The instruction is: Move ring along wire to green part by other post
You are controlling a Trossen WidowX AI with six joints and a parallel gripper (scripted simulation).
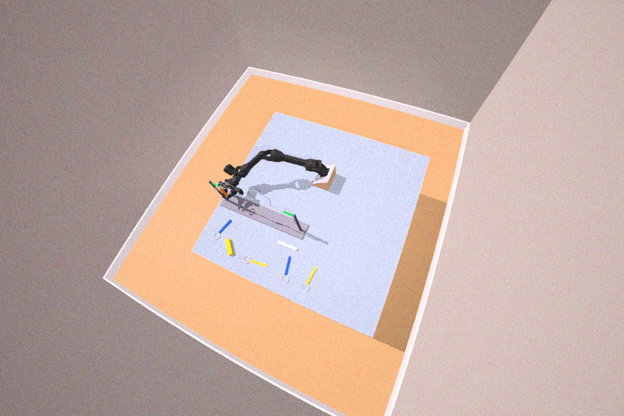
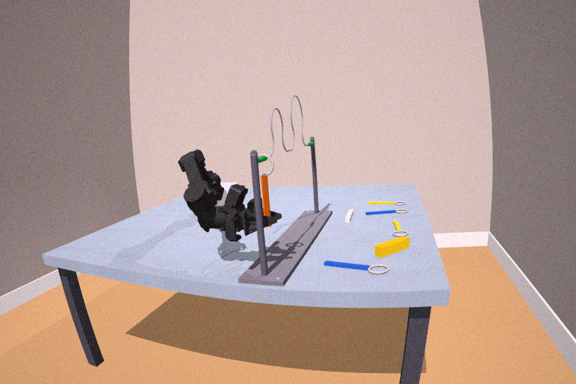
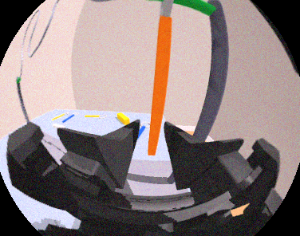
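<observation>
My gripper tip is now 3 cm past the ring with orange handle and 8 cm below it. The rest, counted from my gripper tip: yellow block 28 cm ahead, 12 cm to the left, 12 cm below; then ring with blue handle 19 cm ahead, 1 cm to the left, 13 cm below; then white bar 14 cm ahead, 49 cm to the left, 13 cm below.
</observation>
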